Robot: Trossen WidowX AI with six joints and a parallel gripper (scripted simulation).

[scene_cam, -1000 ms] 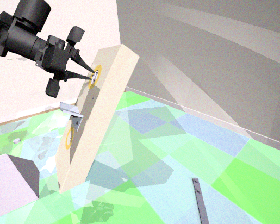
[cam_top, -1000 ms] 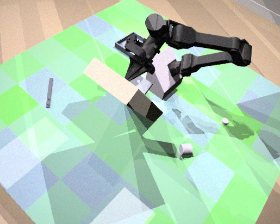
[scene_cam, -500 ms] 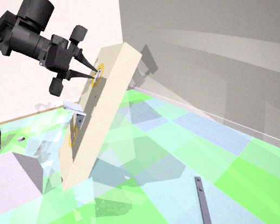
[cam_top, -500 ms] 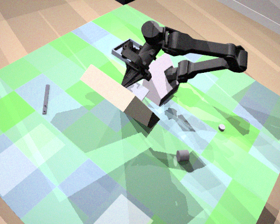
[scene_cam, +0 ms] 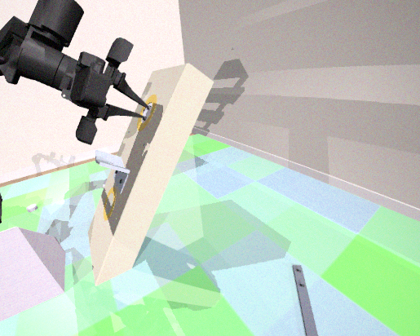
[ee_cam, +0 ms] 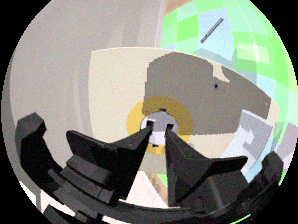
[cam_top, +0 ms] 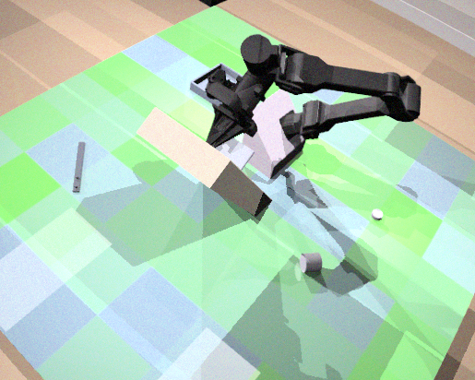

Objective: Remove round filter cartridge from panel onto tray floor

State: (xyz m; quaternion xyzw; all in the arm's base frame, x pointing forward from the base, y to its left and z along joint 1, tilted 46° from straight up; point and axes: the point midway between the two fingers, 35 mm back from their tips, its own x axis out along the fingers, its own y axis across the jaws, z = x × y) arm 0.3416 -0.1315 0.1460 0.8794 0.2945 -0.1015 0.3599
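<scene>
My gripper tip is now 10 mm short of the round white filter cartridge and 10 mm above it. Round my gripper tip: grey bracket 80 mm behind, 100 mm below; then grey-blue tray 420 mm behind, 300 mm to the right, 270 mm below.
</scene>
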